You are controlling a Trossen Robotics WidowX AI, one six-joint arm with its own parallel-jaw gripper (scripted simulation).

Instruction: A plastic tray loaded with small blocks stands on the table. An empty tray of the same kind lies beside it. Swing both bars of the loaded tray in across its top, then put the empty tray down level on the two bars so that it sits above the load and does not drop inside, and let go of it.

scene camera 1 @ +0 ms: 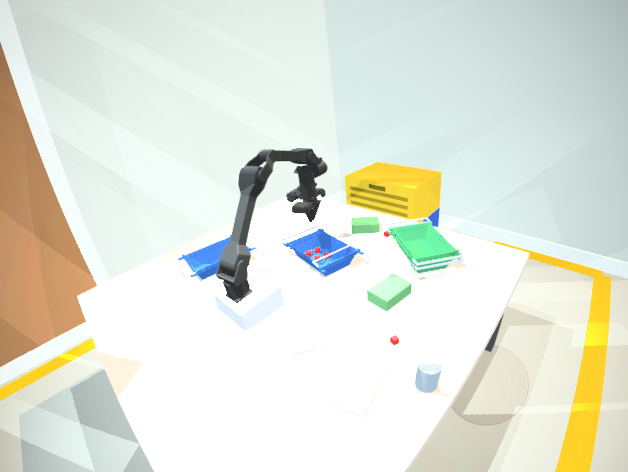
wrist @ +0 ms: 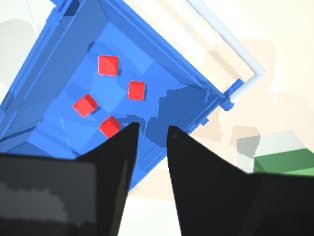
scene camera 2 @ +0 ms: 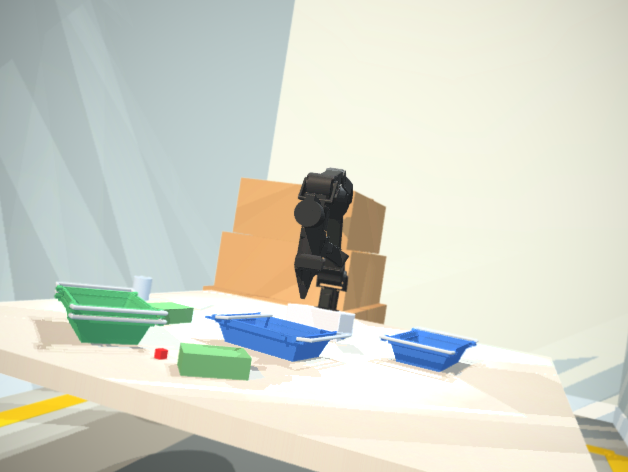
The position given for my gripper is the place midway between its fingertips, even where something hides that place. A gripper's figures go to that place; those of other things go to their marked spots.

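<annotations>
My gripper [scene camera 1: 312, 220] is 1220 mm from the lens, and a blue tray [scene camera 1: 204, 262] is 1360 mm from the lens. So my gripper is nearer to the lens than the blue tray.
</annotations>
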